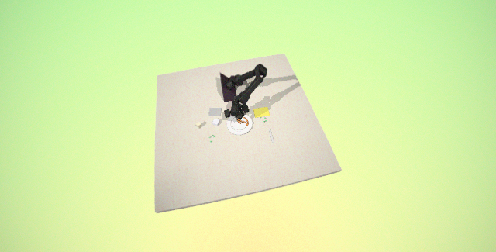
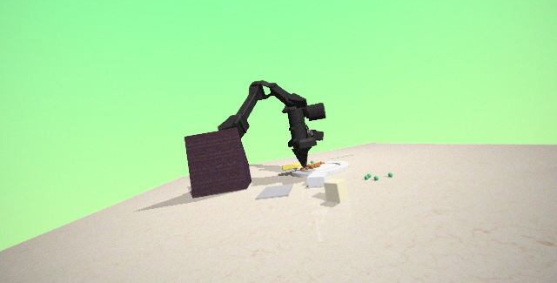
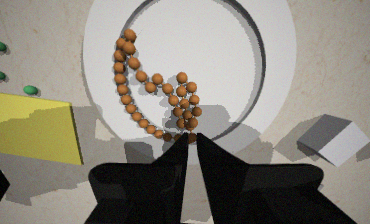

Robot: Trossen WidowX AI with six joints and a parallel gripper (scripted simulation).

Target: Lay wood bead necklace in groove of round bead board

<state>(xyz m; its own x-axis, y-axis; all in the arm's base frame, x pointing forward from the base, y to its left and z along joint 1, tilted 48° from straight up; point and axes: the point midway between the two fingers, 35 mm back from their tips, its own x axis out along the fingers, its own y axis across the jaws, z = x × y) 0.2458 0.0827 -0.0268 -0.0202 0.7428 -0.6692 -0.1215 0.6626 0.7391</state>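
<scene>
My gripper tip is 50 mm short of the round white bead board, 10 mm to the right of it and 10 mm above it. The rest, counted from my gripper tip: cream cube: 310 mm to the right, 20 mm ahead; then yellow card: 200 mm to the left, 30 mm behind, 20 mm below; then grey flat plate: 170 mm to the right, 100 mm behind, 20 mm below.
</scene>
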